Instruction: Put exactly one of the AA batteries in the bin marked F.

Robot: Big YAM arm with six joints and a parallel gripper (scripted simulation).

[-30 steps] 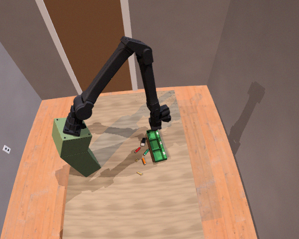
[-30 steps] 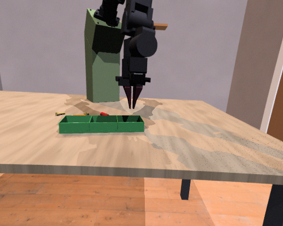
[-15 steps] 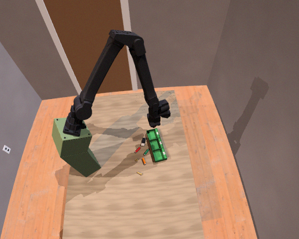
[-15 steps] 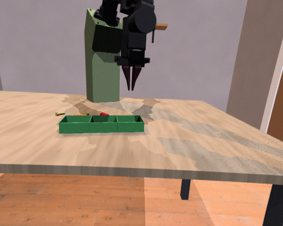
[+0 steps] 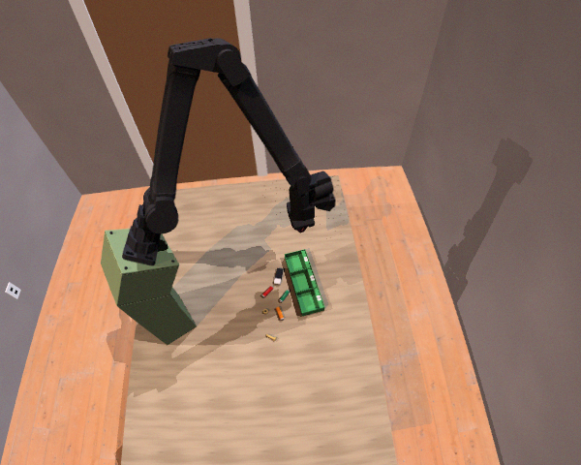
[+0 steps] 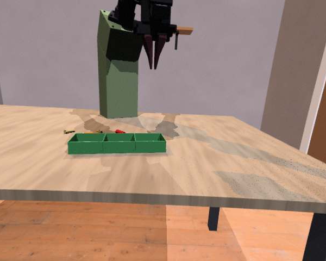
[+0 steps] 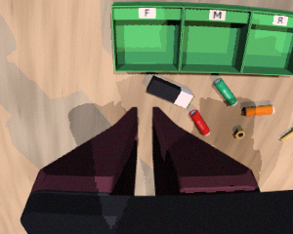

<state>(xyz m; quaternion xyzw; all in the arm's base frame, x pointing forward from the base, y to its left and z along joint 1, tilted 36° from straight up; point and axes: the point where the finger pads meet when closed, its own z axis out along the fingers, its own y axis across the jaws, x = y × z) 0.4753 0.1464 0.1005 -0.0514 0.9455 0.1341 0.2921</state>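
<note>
The orange AA battery lies 220 mm below my hand, 210 mm to the right of it and 90 mm behind it. Round my hand: black-and-white block 220 mm below, 90 mm behind, 60 mm to the right; green battery 220 mm below, 140 mm to the right, 70 mm behind; green three-compartment bin 210 mm below, 90 mm to the right.
</note>
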